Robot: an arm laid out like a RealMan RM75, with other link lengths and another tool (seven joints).
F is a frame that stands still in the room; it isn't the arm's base.
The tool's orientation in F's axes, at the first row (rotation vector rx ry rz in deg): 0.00, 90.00, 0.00
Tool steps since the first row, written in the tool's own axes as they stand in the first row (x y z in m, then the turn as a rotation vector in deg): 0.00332, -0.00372, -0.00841, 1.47, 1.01, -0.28; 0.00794, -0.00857, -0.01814, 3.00, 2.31, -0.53; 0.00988, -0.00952, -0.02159, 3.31, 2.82, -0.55; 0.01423, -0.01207, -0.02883, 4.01, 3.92, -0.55; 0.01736, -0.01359, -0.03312, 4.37, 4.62, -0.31; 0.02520, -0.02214, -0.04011, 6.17, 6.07, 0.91; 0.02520, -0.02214, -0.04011, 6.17, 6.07, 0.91; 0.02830, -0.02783, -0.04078, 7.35, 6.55, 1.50; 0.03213, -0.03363, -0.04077, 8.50, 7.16, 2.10; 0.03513, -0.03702, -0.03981, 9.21, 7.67, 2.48
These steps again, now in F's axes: -0.00841, -0.00372, -0.00332, -0.28, 1.01, -1.47; -0.01814, -0.00857, -0.00794, -0.53, 2.31, -3.00; -0.02159, -0.00952, -0.00988, -0.55, 2.82, -3.31; -0.02883, -0.01207, -0.01423, -0.55, 3.92, -4.01; -0.03312, -0.01359, -0.01736, -0.31, 4.62, -4.37; -0.04011, -0.02214, -0.02520, 0.91, 6.07, -6.17; -0.04011, -0.02214, -0.02520, 0.91, 6.07, -6.17; -0.04078, -0.02783, -0.02830, 1.50, 6.55, -7.35; -0.04077, -0.03363, -0.03213, 2.10, 7.16, -8.50; -0.03981, -0.03702, -0.03513, 2.48, 7.67, -9.21
